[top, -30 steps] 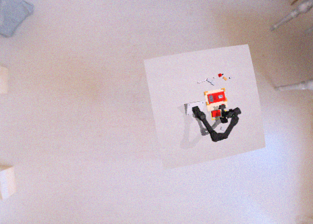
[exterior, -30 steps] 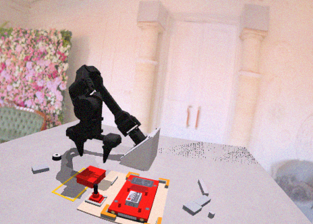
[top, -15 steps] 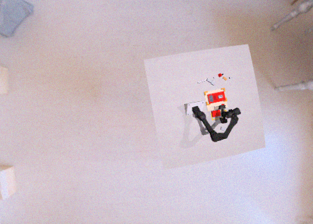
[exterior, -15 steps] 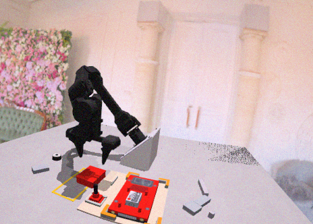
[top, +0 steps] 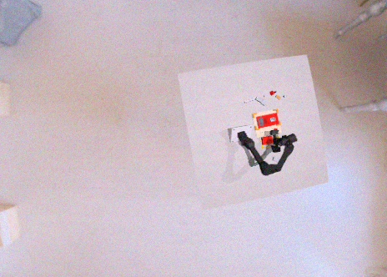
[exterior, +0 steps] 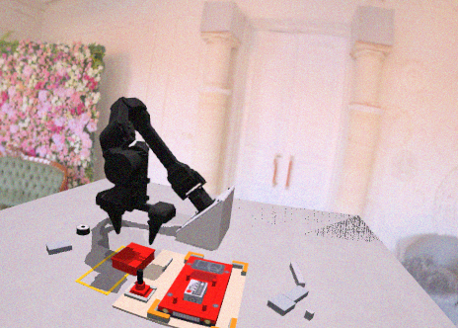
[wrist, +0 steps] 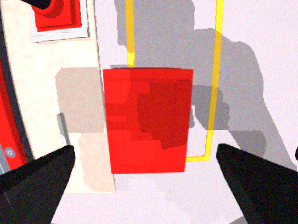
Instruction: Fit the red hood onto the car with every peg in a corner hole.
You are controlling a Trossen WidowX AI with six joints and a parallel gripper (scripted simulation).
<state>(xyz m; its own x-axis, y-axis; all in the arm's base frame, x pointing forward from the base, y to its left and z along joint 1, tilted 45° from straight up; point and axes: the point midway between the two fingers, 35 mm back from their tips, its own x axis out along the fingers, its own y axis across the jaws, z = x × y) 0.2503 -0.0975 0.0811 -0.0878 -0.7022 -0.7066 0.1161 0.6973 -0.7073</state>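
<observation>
My gripper tip is now 50 mm above the red hood. From my gripper tip the other things lie so: grey engine block 180 mm to the left, 90 mm ahead, 40 mm below.
</observation>
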